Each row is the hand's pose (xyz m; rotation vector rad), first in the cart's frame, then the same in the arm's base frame.
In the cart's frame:
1: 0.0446 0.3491 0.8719 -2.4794 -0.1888 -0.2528
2: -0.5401 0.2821 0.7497 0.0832 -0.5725 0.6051
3: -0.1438 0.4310 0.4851 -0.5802 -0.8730 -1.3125
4: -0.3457 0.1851 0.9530 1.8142 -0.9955 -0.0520
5: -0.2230 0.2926 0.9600 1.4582 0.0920 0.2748
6: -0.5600 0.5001 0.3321 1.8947 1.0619 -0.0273
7: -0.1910 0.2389 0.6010 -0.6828 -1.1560 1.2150
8: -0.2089 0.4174 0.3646 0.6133 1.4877 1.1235
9: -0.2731 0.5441 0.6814 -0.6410 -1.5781 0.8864
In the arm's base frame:
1: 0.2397 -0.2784 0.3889 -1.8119 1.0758 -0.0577
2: -0.1413 0.1153 0.6360 0.4692 -0.2515 -0.4810
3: 0.1561 0.1230 0.2351 -0.8084 0.2436 -2.0150
4: -0.0924 -0.1780 0.6447 1.5435 -1.4526 -1.3812
5: 0.0634 -0.2039 0.6032 1.9531 -0.2942 -0.8598
6: -0.0262 0.5019 0.3919 2.8583 0.4019 -0.7967
7: -0.0140 -0.0160 0.3007 -0.3584 -0.6022 0.2067
8: 0.0939 0.2332 0.1809 1.8421 1.0012 0.6641
9: 0.2098 0.1266 0.4903 -0.5771 -0.8702 -0.1177

